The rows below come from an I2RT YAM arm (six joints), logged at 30 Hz.
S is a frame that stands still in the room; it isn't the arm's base.
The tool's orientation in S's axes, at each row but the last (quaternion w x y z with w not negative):
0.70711 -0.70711 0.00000 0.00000
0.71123 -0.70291 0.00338 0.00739
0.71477 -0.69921 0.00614 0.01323
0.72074 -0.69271 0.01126 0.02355
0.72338 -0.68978 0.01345 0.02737
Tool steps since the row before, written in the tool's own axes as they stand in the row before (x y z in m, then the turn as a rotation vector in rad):
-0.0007 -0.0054 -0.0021 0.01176 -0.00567 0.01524
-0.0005 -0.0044 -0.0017 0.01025 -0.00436 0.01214
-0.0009 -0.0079 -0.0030 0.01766 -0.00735 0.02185
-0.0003 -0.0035 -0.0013 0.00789 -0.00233 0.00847
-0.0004 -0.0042 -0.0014 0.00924 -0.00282 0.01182
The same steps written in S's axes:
-0.0007 -0.0021 0.0054 0.01176 0.01524 0.00567
-0.0004 -0.0018 0.0044 0.01025 0.01215 0.00435
-0.0007 -0.0032 0.0079 0.01764 0.02187 0.00735
-0.0001 -0.0014 0.0035 0.00786 0.00852 0.00228
-0.0001 -0.0016 0.0041 0.00917 0.01187 0.00285

